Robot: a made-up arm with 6 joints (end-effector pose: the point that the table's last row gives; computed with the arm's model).
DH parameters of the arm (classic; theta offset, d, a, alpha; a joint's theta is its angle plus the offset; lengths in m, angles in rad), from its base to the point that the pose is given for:
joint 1: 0 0.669 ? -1.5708
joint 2: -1.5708 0 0.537 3.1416
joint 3: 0 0 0.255 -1.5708
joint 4: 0 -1.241 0 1.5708
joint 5: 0 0 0 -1.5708
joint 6: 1.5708 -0.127 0 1.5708
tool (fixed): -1.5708 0 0 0
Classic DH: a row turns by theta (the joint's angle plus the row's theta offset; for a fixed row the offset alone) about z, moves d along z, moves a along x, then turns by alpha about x.
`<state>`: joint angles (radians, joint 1 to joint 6).
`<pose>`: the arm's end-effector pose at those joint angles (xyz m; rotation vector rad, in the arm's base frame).
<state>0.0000 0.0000 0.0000 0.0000 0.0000 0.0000</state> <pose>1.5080 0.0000 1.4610 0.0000 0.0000 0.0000</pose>
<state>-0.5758 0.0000 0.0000 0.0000 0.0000 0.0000</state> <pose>1.2648 -0.8211 1.4610 0.0000 0.0000 -0.5758</pose>
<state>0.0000 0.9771 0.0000 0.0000 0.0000 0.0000</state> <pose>1.5618 0.0000 -0.0218 0.0000 0.9771 0.0000</pose>
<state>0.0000 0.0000 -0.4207 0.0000 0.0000 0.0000</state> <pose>1.4929 0.0000 0.8801 0.0000 0.4207 0.0000</pose>
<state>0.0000 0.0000 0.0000 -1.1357 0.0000 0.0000</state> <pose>1.5080 0.0000 1.4610 1.1357 0.0000 0.0000</pose>
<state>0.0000 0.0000 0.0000 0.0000 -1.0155 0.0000</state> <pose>1.4480 0.0000 1.3531 0.0000 1.0155 0.0000</pose>
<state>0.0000 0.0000 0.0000 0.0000 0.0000 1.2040</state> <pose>1.5080 0.0000 1.4610 -1.2040 0.0000 0.0000</pose>
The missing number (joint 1, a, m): 0.14
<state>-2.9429 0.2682 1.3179 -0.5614 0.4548 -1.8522</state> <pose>-0.6870 -0.1080 2.5125 -0.5970 -1.7426 -0.3536</pose>
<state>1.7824 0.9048 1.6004 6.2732 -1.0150 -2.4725</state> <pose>-0.3102 1.4390 1.9520 1.4298 2.0031 0.4108</pose>
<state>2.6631 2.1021 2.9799 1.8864 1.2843 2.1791</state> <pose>-1.1644 0.4735 1.5180 0.6272 -1.8796 -1.7806</pose>
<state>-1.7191 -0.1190 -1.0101 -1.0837 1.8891 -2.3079</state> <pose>-0.2640 -1.0460 0.4637 -0.0098 -2.5865 -0.1505</pose>
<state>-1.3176 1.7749 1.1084 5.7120 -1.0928 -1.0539</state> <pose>0.5065 -1.7140 -0.1173 2.4680 0.5723 -1.4442</pose>
